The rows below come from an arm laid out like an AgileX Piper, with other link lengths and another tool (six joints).
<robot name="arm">
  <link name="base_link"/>
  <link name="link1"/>
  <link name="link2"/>
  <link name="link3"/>
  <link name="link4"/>
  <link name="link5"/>
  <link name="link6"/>
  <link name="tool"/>
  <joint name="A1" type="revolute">
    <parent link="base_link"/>
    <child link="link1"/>
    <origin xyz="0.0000 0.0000 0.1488" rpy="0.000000 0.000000 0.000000"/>
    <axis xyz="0 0 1"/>
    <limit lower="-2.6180" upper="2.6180"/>
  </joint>
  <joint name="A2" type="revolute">
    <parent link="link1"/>
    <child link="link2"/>
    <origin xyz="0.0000 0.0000 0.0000" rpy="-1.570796 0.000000 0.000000"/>
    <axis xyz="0 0 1"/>
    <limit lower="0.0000" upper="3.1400"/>
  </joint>
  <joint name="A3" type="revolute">
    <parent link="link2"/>
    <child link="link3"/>
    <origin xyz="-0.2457 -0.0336 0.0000" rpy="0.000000 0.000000 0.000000"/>
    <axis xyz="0 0 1"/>
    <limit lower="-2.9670" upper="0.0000"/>
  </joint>
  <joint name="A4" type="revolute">
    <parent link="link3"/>
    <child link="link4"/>
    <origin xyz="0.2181 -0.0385 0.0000" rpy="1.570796 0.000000 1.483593"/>
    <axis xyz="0 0 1"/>
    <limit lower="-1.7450" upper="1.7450"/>
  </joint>
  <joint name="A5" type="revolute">
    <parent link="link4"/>
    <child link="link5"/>
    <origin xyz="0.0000 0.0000 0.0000" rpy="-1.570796 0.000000 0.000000"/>
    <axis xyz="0 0 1"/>
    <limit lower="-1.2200" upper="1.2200"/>
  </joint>
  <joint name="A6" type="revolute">
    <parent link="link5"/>
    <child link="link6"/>
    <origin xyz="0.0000 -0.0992 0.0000" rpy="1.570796 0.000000 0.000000"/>
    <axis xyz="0 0 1"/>
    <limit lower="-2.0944" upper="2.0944"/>
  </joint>
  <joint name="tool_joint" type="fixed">
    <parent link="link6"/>
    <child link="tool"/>
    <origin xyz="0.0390 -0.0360 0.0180" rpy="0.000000 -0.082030 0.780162"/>
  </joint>
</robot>
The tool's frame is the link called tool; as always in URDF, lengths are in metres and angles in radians.
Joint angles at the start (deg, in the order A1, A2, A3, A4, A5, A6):
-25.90 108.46 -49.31 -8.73 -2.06 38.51
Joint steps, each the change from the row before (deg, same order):
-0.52 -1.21 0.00 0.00 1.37 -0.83
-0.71 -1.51 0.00 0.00 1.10 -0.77
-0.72 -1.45 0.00 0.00 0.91 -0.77
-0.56 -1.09 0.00 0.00 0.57 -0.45
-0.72 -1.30 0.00 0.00 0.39 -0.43
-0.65 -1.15 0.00 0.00 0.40 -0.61
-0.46 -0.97 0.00 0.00 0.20 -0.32
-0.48 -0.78 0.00 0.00 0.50 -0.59
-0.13 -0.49 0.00 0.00 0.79 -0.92
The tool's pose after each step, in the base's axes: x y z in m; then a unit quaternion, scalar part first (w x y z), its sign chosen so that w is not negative. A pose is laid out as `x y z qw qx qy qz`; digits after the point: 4 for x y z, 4 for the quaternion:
0.2491 -0.1376 0.0848 0.3207 0.7298 0.5954 0.1005
0.2463 -0.1413 0.0919 0.3260 0.7287 0.5944 0.0968
0.2437 -0.1450 0.0987 0.3322 0.7274 0.5931 0.0936
0.2418 -0.1478 0.1038 0.3375 0.7269 0.5910 0.0918
0.2398 -0.1514 0.1101 0.3457 0.7264 0.5869 0.0910
0.2377 -0.1547 0.1156 0.3529 0.7250 0.5848 0.0892
0.2365 -0.1569 0.1203 0.3596 0.7239 0.5820 0.0889
0.2343 -0.1592 0.1240 0.3631 0.7227 0.5817 0.0860
0.2323 -0.1600 0.1260 0.3624 0.7194 0.5870 0.0814

